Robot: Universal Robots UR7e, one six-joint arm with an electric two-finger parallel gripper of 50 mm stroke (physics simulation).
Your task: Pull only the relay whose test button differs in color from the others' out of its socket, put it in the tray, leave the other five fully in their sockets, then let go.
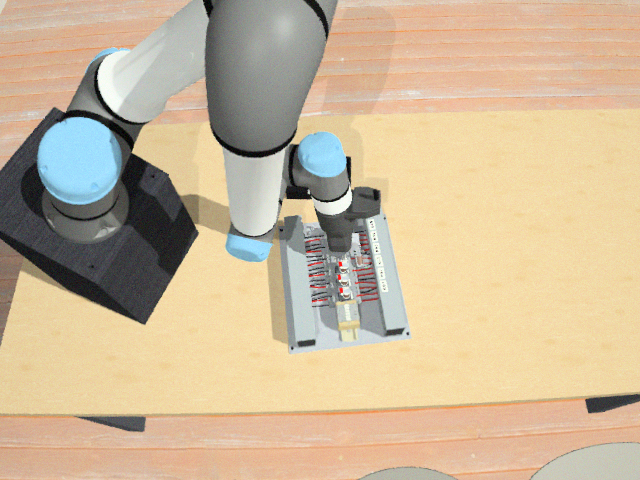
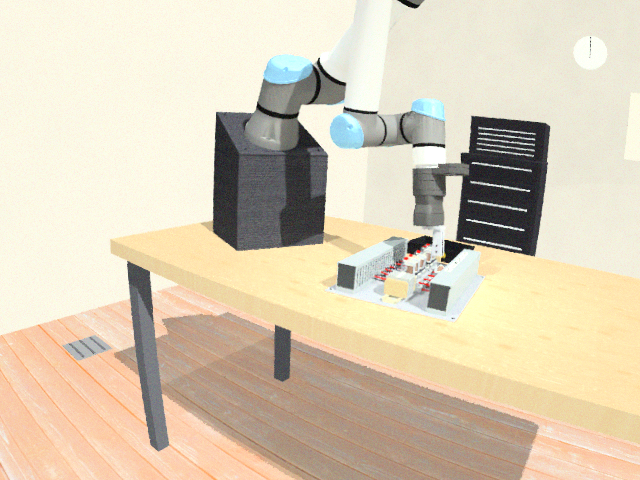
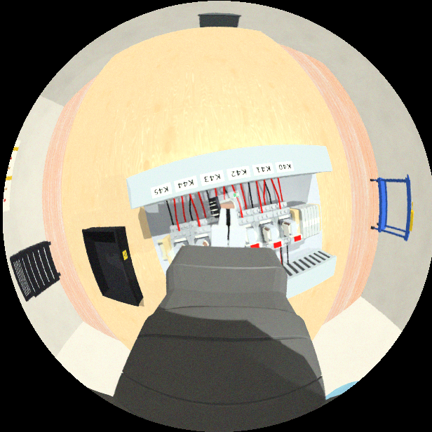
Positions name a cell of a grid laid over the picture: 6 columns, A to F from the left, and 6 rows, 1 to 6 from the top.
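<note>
My gripper (image 2: E4), (image 1: D4), (image 3: D4) is visible. A panel (image 3: E3) is visible as well.
</note>
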